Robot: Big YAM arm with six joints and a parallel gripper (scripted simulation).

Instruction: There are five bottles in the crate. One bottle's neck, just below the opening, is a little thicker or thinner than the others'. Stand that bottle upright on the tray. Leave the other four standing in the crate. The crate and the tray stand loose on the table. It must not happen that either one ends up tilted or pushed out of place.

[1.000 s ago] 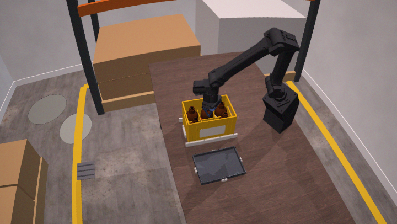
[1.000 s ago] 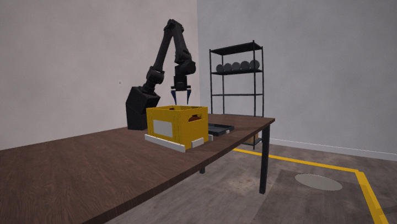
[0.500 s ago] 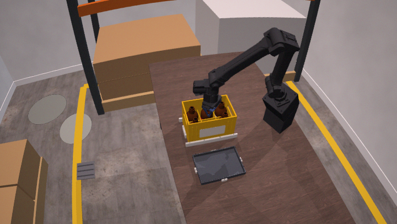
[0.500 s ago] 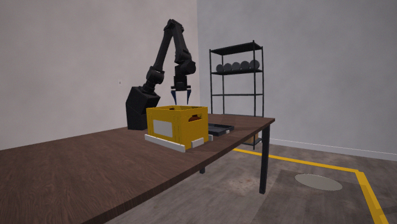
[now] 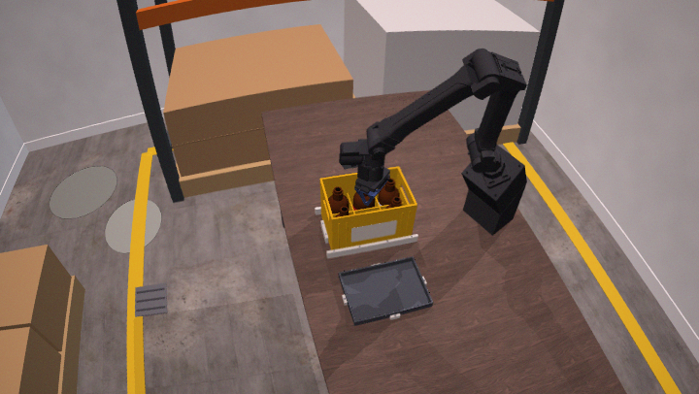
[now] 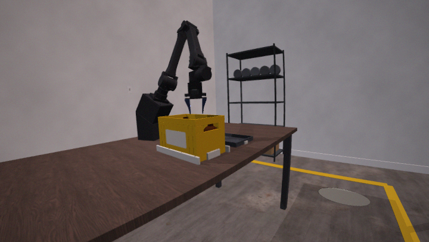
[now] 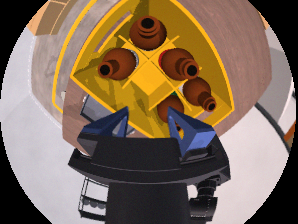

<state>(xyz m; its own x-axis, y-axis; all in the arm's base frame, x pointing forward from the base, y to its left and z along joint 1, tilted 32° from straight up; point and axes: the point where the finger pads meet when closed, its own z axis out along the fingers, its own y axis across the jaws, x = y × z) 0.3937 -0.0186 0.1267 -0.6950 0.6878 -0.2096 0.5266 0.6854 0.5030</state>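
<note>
Now: the yellow crate 4 cm to the right of my hand and 11 cm below it. The rest, counted from my hand: glass bottle: 8 cm ahead, 2 cm to the left, 10 cm below; then dark tray: 2 cm behind, 23 cm to the left, 18 cm below.
</note>
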